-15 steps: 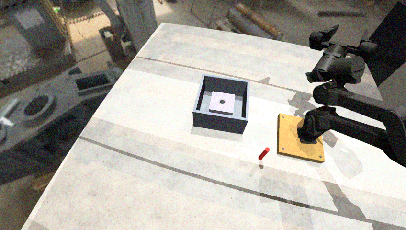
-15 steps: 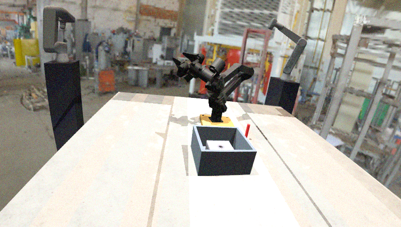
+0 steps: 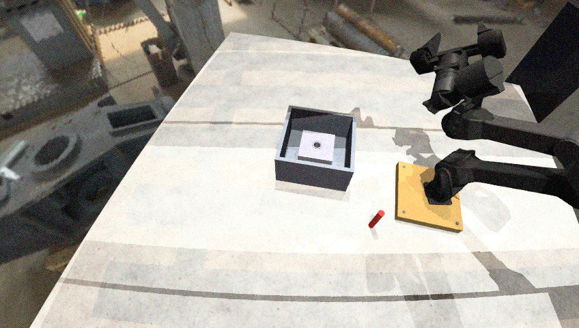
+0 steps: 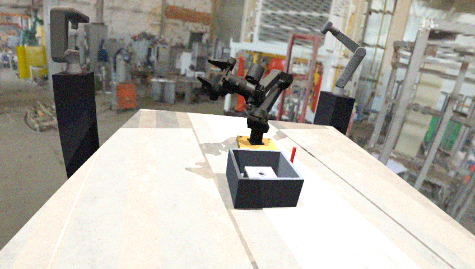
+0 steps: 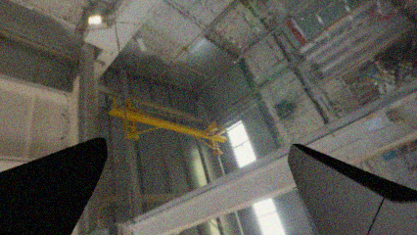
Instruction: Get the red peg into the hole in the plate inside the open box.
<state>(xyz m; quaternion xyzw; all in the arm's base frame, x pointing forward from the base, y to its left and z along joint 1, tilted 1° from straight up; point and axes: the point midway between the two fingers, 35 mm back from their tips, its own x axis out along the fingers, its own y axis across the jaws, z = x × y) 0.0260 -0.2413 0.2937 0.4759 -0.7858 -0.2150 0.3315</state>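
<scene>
My gripper tip is now 350 mm to the right of the red peg, 290 mm above it and 170 mm short of it. Also, from my gripper tip: plate 310 mm ahead, 280 mm below, 150 mm to the left; then dark grey box 310 mm ahead, 300 mm below, 150 mm to the left.
</scene>
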